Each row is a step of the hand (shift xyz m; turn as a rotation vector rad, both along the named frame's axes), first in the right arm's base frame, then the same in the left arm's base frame.
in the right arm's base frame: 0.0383 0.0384 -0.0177 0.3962 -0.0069 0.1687
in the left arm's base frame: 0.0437 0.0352 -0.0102 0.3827 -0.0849 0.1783
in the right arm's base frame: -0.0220 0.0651 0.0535 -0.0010 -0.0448 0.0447
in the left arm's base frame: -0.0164 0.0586 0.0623 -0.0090 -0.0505 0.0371
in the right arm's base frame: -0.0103 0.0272 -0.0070 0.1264 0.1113 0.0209
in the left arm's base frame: -0.0064 0.0291 -0.0030 0.1382 0.0890 0.0421
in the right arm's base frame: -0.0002 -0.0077 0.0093 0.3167 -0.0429 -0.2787
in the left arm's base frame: -0.0017 -0.0089 0.0080 0.3229 -0.0422 -0.2716
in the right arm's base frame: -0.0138 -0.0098 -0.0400 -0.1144 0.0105 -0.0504
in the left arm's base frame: -0.0128 -0.0017 -0.0415 -0.1093 0.0331 -0.0518
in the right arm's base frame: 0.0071 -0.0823 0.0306 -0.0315 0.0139 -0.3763
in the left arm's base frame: -0.0050 -0.0862 0.0176 -0.0097 0.0745 -0.3703
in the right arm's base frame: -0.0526 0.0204 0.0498 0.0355 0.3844 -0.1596
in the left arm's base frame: -0.0521 0.0195 0.0506 0.0922 0.3959 -0.0964
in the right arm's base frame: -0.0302 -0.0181 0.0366 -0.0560 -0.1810 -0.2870
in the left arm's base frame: -0.0341 -0.0192 0.0323 -0.0633 -0.1266 -0.3134
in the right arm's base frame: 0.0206 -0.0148 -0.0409 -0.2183 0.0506 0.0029
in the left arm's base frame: 0.0207 -0.0111 -0.0420 -0.2100 0.0782 0.0037
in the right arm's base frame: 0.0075 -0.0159 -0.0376 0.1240 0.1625 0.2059
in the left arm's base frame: 0.0074 -0.0109 -0.0394 0.1326 0.1117 0.2327
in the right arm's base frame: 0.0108 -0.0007 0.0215 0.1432 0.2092 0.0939
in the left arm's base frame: 0.0095 -0.0054 0.0215 0.1634 0.1717 0.1300
